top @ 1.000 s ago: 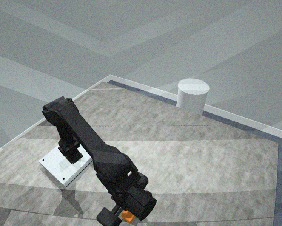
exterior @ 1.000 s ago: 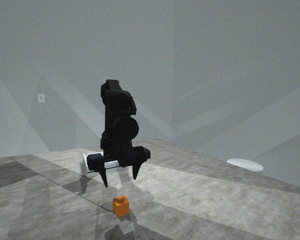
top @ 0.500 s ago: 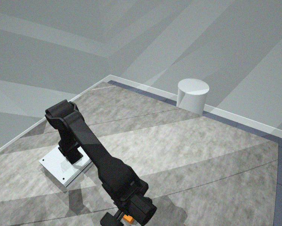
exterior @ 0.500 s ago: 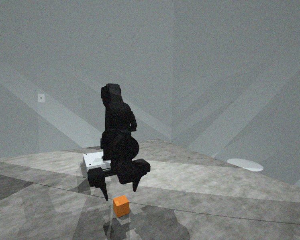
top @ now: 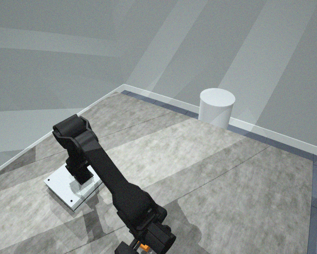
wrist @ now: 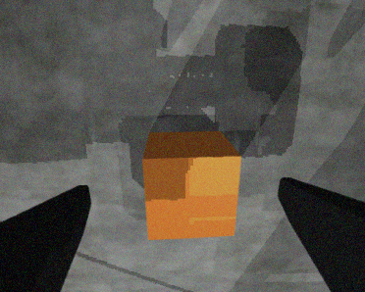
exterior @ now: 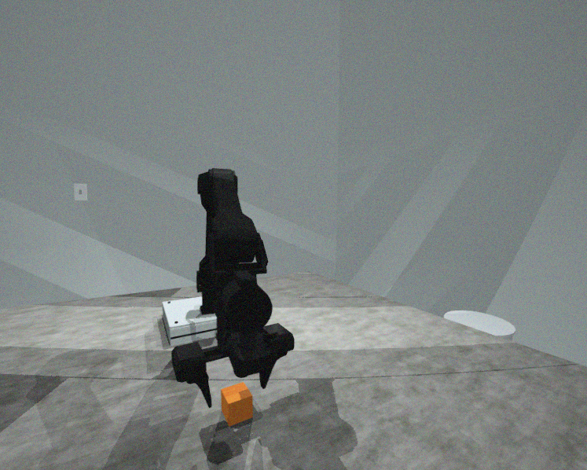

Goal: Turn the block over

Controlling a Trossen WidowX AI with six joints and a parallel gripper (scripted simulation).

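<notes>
The orange block is 10 mm behind my gripper tip and 10 mm below it.
</notes>
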